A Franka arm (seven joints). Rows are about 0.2 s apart.
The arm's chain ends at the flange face. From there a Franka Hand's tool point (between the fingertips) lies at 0.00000 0.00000 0.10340 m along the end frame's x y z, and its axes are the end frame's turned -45 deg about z.
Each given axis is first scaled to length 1.
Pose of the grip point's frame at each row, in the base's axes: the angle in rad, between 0 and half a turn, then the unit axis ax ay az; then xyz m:
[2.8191, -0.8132, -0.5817, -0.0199, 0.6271, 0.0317, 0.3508]
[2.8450, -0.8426, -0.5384, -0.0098, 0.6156, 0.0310, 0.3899]
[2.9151, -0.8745, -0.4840, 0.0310, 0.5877, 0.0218, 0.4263]
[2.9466, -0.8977, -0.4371, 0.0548, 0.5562, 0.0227, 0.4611]
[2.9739, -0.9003, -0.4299, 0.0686, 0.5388, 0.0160, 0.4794]
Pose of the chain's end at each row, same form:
[2.8286, -0.9731, -0.2260, 0.0438, 0.6429, 0.0027, 0.4488]
[2.8602, -0.9834, -0.1748, 0.0481, 0.6302, 0.0045, 0.4888]
[2.9561, -0.9911, -0.1123, 0.0720, 0.6045, 0.0046, 0.5269]
[3.0034, -0.9943, -0.0602, 0.0879, 0.5750, 0.0096, 0.5619]
[3.0391, -0.9941, -0.0525, 0.0953, 0.5589, 0.0065, 0.5804]

